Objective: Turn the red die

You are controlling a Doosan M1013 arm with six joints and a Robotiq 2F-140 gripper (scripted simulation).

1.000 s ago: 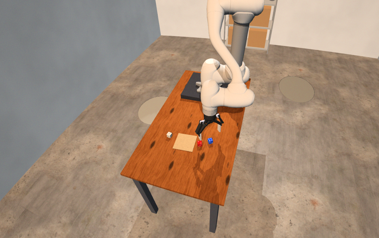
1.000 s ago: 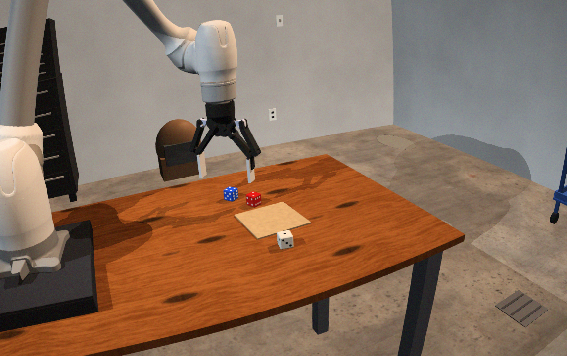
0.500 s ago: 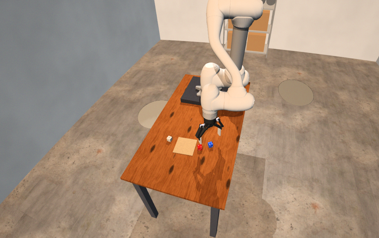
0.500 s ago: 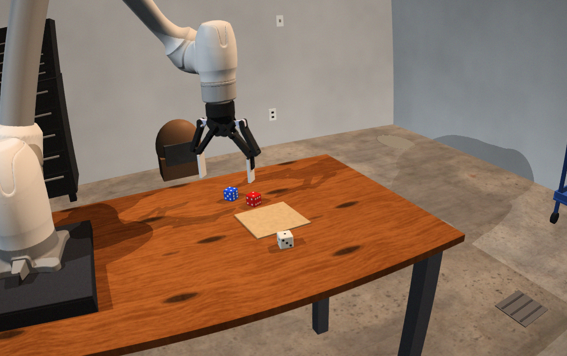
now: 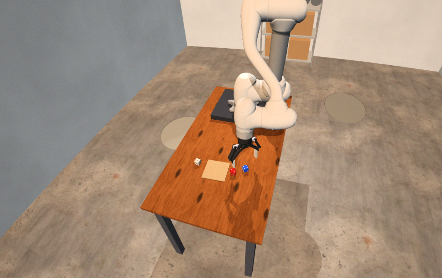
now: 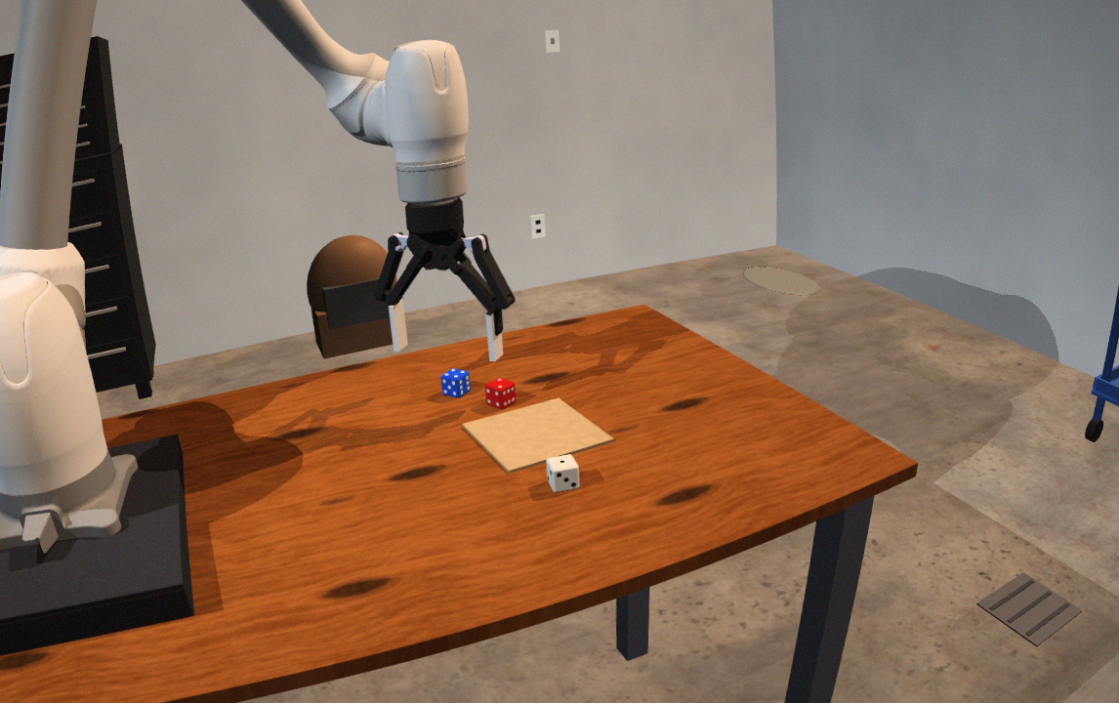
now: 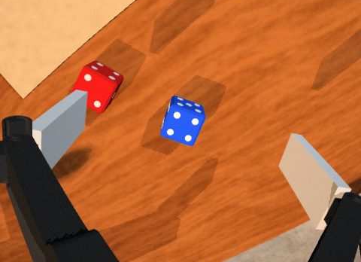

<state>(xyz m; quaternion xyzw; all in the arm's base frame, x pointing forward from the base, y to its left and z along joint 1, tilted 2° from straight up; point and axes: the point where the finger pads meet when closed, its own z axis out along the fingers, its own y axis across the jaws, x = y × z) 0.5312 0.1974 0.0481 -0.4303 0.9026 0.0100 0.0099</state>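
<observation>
My gripper is now 60 mm short of the red die, 60 mm above it and 50 mm to the left of it. Round my hand: tan mat (150 mm to the right, 70 mm below, 70 mm ahead); then white die (280 mm to the right, 70 mm ahead, 60 mm below); then blue die (60 mm below, 10 mm to the left, 10 mm ahead).
</observation>
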